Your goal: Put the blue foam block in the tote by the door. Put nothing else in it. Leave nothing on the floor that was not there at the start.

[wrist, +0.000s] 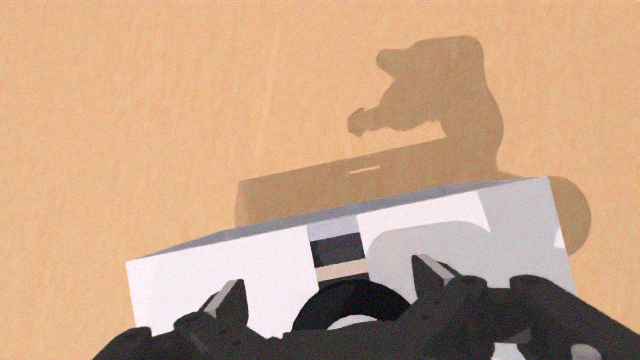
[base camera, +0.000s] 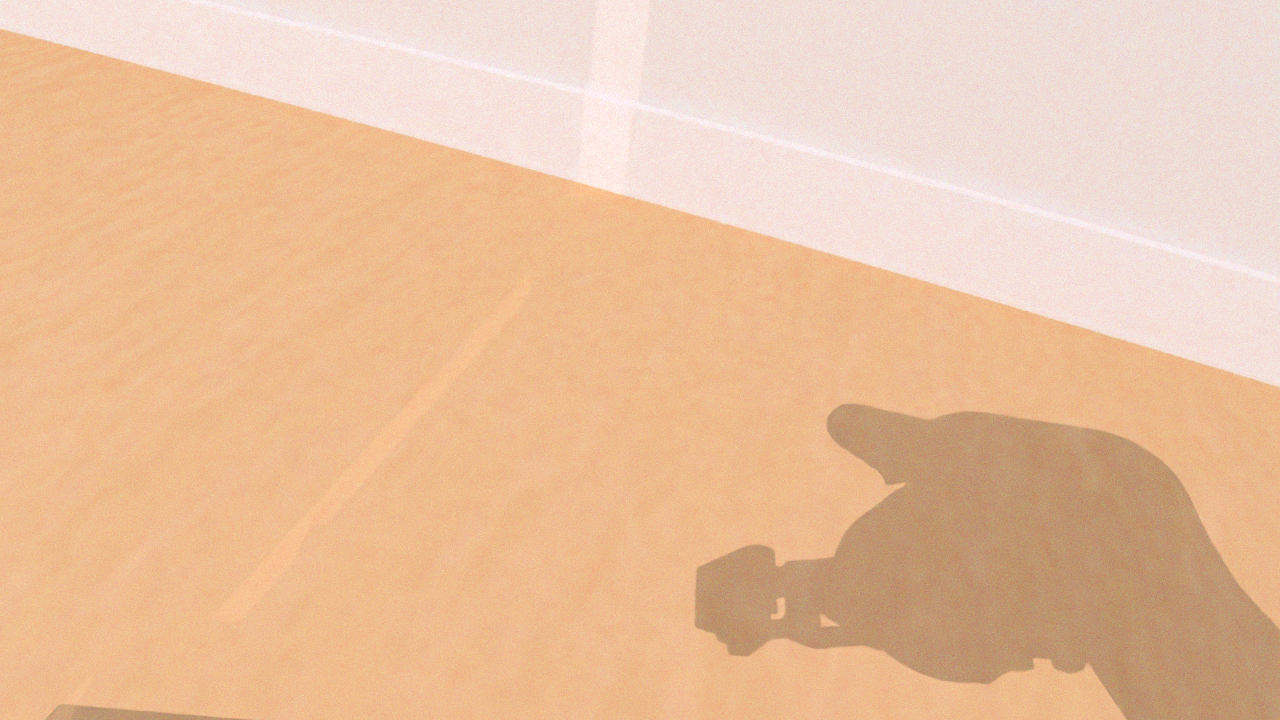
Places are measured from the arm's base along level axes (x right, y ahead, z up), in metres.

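Pixels of known places: gripper, fingertip midpoint: (wrist: 329,285).
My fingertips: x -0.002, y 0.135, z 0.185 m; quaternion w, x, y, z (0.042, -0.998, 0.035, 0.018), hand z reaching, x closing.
Behind a point stands the place of what it marks.
My gripper (wrist: 329,285) @[x -0.002, y 0.135, z 0.185 m] is open, with its two dark fingers spread wide at the bottom of the wrist view. No object shows between the fingers; below them is the robot's own white base. The gripper does not show in the base camera view, though a shadow of the arm and gripper falls on the floor there. The blue foam block, the tote and the door do not show in either view.
The robot's white base (wrist: 215,280) @[x -0.147, y 0.109, z -0.014 m] fills the lower middle of the wrist view. A pale wall (base camera: 939,107) @[x 0.276, y 0.701, z -0.248 m] with a white baseboard (base camera: 805,197) @[x 0.192, y 0.718, z -0.349 m] runs across the top and right of the base camera view, beyond the wood-coloured floor (base camera: 358,313) @[x -0.162, y 0.553, z -0.397 m] (wrist: 125,125) @[x -0.469, y 0.453, z -0.397 m].
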